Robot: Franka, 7 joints.
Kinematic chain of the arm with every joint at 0, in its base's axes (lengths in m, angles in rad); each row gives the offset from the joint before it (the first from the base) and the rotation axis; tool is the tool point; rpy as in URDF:
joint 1: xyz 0 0 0.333 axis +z
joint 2: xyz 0 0 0 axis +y
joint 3: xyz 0 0 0.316 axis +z
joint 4: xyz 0.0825 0 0 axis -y
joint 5: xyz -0.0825 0 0.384 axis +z
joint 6: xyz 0 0 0 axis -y
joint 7: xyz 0.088 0 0 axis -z
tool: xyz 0 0 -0.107 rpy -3.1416 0 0
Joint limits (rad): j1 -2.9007..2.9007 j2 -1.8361..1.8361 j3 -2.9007..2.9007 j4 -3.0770..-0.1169 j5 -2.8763..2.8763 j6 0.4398..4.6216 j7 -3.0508..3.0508
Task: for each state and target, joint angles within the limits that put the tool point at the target. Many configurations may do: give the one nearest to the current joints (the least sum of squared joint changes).
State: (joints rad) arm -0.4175 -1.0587 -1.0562 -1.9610 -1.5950 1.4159 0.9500
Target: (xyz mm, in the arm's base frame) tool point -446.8 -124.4 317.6
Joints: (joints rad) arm -1.0528 -1.0525 -1.4245 -2.2951 -1.4390 1.0951 0.9500
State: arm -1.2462 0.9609 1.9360 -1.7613 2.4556 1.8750 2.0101
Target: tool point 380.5 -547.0 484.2
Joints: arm -2.0809 1.2216 1.5537 -1.8426 2.4645 1.8033 2.0101
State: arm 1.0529 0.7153 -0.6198 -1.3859 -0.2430 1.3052 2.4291
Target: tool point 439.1 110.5 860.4
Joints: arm 1.0007 -0.0184 -0.6609 -0.9671 -0.2783 1.1905 2.4291
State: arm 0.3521 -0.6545 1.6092 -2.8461 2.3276 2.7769 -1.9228
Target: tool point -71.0 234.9 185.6
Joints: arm 0.6810 -0.5509 1.7486 -2.9376 2.3789 2.9075 -1.9228
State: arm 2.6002 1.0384 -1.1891 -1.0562 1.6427 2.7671 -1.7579
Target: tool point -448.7 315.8 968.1
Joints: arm 2.9007 0.6972 -1.2927 -0.3679 1.5861 2.9845 -1.7579
